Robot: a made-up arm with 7 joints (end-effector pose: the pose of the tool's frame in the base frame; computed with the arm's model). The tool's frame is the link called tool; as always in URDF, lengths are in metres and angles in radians.
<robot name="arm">
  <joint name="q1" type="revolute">
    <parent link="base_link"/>
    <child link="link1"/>
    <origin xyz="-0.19 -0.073 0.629"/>
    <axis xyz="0 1 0"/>
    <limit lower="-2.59" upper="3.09"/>
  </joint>
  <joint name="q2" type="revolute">
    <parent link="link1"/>
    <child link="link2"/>
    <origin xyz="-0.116 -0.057 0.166"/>
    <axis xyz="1 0 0"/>
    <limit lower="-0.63" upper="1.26"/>
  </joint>
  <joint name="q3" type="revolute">
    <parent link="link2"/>
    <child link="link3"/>
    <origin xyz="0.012 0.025 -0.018"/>
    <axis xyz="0 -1 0"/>
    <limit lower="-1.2" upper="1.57"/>
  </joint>
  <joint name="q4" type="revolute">
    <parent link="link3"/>
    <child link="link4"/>
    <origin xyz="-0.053 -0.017 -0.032"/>
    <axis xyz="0 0 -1"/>
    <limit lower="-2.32" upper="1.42"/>
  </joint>
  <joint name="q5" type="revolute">
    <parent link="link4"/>
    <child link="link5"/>
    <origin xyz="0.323 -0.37 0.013"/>
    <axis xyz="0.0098 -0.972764 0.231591"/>
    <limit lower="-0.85" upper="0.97"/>
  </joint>
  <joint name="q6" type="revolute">
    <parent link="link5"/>
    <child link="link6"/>
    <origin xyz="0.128 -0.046 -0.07"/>
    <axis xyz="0 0 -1"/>
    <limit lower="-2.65" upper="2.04"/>
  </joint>
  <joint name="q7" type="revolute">
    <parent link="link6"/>
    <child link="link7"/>
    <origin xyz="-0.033 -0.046 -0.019"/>
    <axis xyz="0 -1 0"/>
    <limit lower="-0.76" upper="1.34"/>
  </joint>
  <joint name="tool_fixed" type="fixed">
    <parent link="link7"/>
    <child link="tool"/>
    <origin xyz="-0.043 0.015 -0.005" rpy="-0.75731 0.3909 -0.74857"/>
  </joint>
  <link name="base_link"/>
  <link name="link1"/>
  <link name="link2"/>
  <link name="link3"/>
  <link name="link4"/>
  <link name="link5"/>
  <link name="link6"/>
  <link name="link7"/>
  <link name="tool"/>
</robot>
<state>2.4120 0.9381 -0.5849 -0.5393 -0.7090 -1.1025 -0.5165</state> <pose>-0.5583 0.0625 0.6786 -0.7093 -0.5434 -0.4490 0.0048</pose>
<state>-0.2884 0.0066 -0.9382 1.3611 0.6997 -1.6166 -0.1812</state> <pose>-0.6322 -0.7280 0.9936 -0.6457 0.4102 0.0204 0.6437</pose>
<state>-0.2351 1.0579 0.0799 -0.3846 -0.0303 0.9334 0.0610</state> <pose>0.1552 -0.1395 0.6555 0.2803 0.4356 -0.2542 0.8168</pose>
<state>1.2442 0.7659 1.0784 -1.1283 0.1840 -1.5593 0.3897</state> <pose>0.5354 -0.2639 0.5951 -0.0996 -0.2781 0.5479 0.7827</pose>
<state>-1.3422 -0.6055 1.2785 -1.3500 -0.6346 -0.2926 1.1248</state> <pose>-0.4972 0.2586 0.9033 -0.6604 -0.7330 -0.0556 0.1535</pose>
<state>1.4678 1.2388 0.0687 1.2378 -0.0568 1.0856 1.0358</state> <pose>-0.5858 -0.1107 0.9732 0.6091 -0.5377 0.4869 0.3207</pose>
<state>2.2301 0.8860 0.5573 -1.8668 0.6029 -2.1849 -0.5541</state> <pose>0.3633 0.1874 0.1385 -0.0794 -0.4466 0.5101 0.7308</pose>
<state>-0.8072 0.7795 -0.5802 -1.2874 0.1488 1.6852 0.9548</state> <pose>-0.1816 0.3553 0.8552 0.2558 -0.0335 -0.3166 0.9128</pose>
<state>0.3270 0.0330 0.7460 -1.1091 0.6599 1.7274 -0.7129</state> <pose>0.1624 0.1208 0.9809 0.0783 0.4630 -0.1174 0.8751</pose>
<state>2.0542 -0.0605 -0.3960 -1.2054 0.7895 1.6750 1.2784</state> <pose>-0.3981 0.1933 0.4121 -0.4576 0.6679 -0.4100 0.4200</pose>
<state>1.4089 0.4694 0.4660 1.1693 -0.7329 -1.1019 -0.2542</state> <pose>-0.6034 -0.4306 0.9508 0.1549 0.8947 -0.1745 0.3809</pose>
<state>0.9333 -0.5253 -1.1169 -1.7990 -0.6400 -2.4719 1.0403</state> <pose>-0.6264 0.1026 0.5330 -0.8803 -0.3537 -0.2524 0.1903</pose>
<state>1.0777 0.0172 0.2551 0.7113 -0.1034 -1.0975 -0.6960</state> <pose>-0.2197 -0.7797 0.7529 -0.3751 0.7866 0.1756 0.4579</pose>
